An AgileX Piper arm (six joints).
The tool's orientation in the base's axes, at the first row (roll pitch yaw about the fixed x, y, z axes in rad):
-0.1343, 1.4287, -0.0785
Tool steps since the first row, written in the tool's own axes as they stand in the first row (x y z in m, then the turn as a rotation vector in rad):
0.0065, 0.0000, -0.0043, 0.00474, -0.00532, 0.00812
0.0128, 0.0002, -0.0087, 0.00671, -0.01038, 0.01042
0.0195, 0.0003, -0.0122, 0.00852, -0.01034, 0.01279
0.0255, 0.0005, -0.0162, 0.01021, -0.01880, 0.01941
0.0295, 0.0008, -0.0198, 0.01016, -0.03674, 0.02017
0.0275, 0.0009, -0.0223, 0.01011, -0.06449, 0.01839
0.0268, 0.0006, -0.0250, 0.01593, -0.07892, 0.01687
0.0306, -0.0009, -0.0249, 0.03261, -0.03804, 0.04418
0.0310, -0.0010, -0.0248, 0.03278, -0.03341, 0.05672
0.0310, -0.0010, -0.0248, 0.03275, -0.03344, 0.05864
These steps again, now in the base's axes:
-0.0033, -0.0003, -0.0070, 0.00899, -0.00490, -0.00345
-0.0068, -0.0004, -0.0139, 0.01181, -0.00985, -0.00498
-0.0093, -0.0006, -0.0210, 0.01441, -0.00969, -0.00644
-0.0124, -0.0007, -0.0275, 0.02165, -0.01778, -0.00703
-0.0155, -0.0006, -0.0320, 0.02337, -0.03565, -0.00653
-0.0182, -0.0007, -0.0304, 0.02312, -0.06346, -0.00620
-0.0210, -0.0011, -0.0300, 0.02322, -0.07801, -0.01191
-0.0202, -0.0026, -0.0338, 0.05035, -0.03584, -0.02536
-0.0201, -0.0027, -0.0341, 0.06251, -0.03051, -0.02386
-0.0201, -0.0027, -0.0341, 0.06441, -0.03043, -0.02356

